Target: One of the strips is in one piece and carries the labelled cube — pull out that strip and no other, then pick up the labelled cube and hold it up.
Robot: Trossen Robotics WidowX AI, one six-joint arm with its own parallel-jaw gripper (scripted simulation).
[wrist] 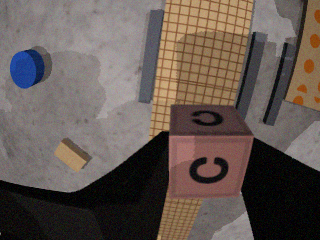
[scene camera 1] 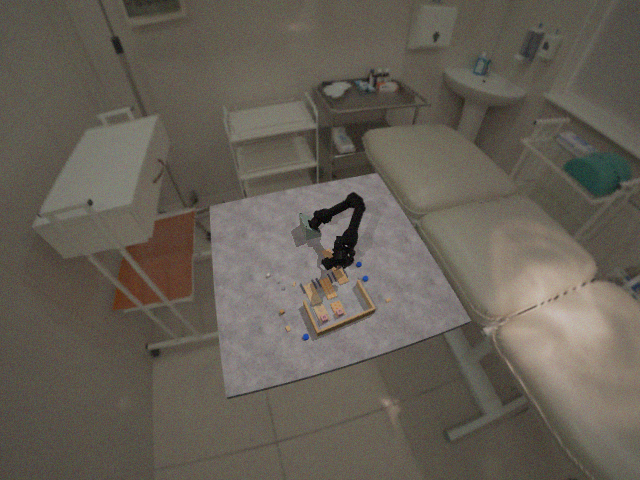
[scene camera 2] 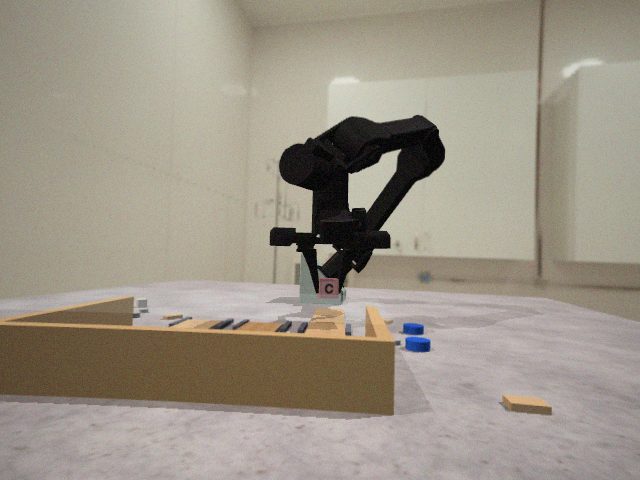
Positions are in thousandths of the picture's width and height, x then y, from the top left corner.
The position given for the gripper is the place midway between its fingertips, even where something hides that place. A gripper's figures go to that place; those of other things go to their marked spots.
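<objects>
The gripper (scene camera 2: 512, 611) is 0.6 m from the lens, while a wooden frame (scene camera 2: 524, 736) stands 0.29 m from the lens.
</objects>
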